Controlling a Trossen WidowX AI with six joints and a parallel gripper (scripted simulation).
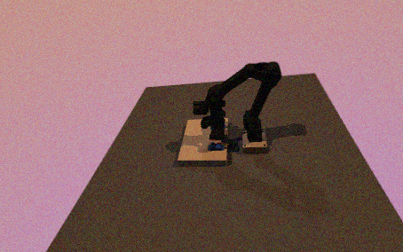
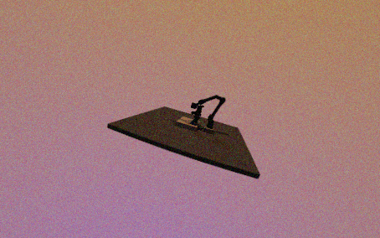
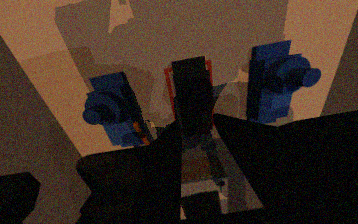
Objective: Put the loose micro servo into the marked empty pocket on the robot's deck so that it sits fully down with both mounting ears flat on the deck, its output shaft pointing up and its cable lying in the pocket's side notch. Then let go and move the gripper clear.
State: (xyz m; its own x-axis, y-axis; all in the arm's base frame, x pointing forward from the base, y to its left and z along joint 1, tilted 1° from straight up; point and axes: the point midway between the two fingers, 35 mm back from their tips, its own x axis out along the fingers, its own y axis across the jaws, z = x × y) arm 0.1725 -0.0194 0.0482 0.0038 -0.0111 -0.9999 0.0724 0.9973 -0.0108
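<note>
Now: the tan deck 130 mm ahead of my gripper tip, 10 mm to the right of it and 30 mm below it.
</note>
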